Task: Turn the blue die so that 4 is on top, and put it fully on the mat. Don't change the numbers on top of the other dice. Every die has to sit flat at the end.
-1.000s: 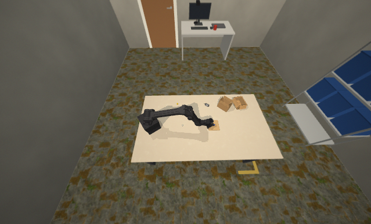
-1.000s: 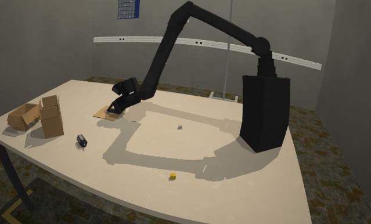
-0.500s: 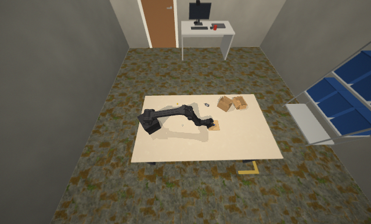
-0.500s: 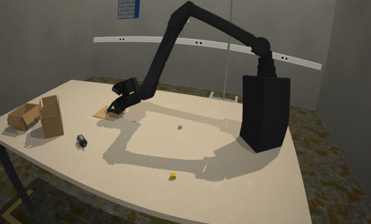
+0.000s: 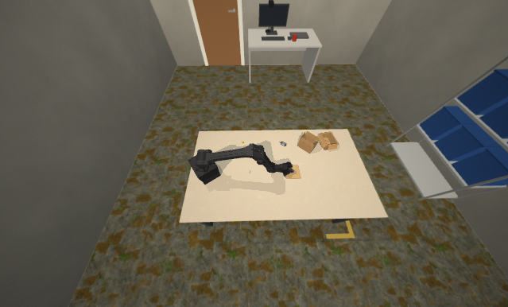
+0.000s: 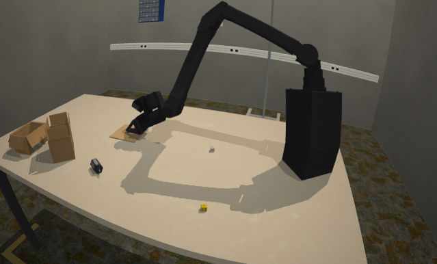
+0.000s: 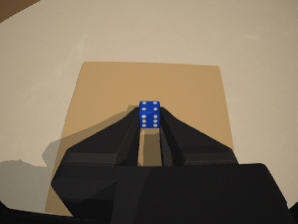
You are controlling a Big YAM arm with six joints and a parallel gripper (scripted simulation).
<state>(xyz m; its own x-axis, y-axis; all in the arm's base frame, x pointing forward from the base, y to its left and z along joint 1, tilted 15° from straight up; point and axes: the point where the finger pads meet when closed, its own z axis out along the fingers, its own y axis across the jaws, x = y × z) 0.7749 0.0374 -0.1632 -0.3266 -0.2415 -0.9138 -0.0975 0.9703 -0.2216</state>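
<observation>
The mat lies 2 cm below my hand. Also, from my hand: blue die 1 cm ahead; then yellow die 48 cm behind, 33 cm to the left, 1 cm below; then white die 39 cm behind, 1 cm to the right, 1 cm below.
</observation>
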